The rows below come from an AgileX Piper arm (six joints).
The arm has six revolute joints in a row. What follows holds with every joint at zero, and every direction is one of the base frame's.
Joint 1 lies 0.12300 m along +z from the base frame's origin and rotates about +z.
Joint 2 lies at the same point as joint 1 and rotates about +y.
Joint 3 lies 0.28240 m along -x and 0.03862 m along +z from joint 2 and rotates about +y.
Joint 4 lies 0.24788 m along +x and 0.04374 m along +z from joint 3 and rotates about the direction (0.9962, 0, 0.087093).
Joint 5 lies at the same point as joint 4 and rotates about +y.
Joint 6 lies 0.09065 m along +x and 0.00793 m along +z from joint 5 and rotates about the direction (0.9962, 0, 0.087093).
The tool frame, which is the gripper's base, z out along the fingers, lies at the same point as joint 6; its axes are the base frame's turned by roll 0.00, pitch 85.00 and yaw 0.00 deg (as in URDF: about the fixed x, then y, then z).
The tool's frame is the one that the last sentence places.
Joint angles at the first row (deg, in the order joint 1, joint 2, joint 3, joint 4, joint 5, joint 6):
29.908, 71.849, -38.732, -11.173, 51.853, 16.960
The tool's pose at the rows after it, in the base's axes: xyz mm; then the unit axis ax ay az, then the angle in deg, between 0 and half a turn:
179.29 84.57 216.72 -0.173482 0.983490 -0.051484 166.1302
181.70 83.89 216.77 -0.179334 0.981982 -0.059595 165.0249
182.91 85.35 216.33 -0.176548 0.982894 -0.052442 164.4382
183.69 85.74 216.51 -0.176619 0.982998 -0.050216 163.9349
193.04 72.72 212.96 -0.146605 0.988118 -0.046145 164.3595
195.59 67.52 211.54 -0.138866 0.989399 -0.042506 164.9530
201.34 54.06 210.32 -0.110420 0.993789 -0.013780 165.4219
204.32 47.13 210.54 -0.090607 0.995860 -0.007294 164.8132
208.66 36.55 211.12 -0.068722 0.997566 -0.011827 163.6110
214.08 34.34 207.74 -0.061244 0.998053 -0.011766 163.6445
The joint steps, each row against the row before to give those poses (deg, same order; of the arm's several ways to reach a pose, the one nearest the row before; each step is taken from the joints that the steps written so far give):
-0.001, 0.000, -0.001, -1.890, -0.401, 0.170
0.003, 0.172, 0.002, -1.662, -0.803, 0.347
-0.060, 0.171, 0.000, 0.516, -1.031, 0.112
-0.055, 0.001, -0.002, -0.001, -0.572, 0.002
-5.043, 1.032, 0.000, 1.490, -1.491, -2.178
-2.006, 0.342, 0.002, 1.203, -0.229, -1.777
-5.902, 0.229, 0.000, 5.731, -1.317, -5.960
-2.464, 0.001, 0.000, 1.260, -0.861, -0.916
-2.977, 0.057, -0.058, -0.402, -1.202, -0.170
-0.918, 1.432, -0.343, 0.115, -1.088, -0.058

